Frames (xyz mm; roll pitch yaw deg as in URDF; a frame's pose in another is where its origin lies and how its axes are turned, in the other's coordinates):
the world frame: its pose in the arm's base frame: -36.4 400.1 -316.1 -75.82 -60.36 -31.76
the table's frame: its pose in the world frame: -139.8 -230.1 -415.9 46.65 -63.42 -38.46
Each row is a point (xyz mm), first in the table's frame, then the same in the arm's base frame.
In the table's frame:
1: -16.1 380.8 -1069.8
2: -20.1 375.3 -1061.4
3: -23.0 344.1 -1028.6
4: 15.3 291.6 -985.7
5: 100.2 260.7 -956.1
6: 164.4 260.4 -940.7
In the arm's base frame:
1: 382.1 -486.8 160.8
2: 372.7 -485.8 155.5
3: 330.2 -472.6 146.6
4: 273.2 -422.4 163.6
5: 250.6 -339.7 204.7
6: 256.6 -278.7 229.4

